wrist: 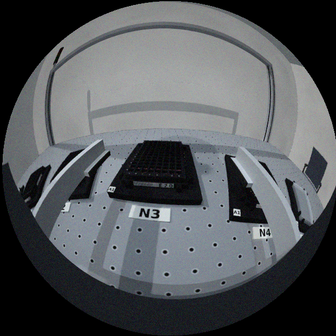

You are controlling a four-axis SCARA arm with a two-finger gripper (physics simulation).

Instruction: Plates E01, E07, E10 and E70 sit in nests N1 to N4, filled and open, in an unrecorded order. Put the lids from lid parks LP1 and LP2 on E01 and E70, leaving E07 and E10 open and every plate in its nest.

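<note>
Plate E70 [155, 162], a black well plate with a readable front label, sits in nest N3 [195, 196] ahead of the gripper; its wells show with no lid over them. My gripper [168, 147] is open and empty, its two pale fingers standing wide to the left and right of E70 in the view. Nest N4 [241, 211] is at the right, largely hidden behind the right finger, and the plate label there cannot be read. At the far right a pale, see-through lid [302, 199] lies on a dark base, partly cut off.
A dark nest [84, 189] stands left of N3, partly behind the left finger, its label mostly hidden. Another dark nest [36, 186] is at the far left edge. A perforated grey deck [166, 260] carries them. A dark panel [316, 164] stands at the right, beyond the deck.
</note>
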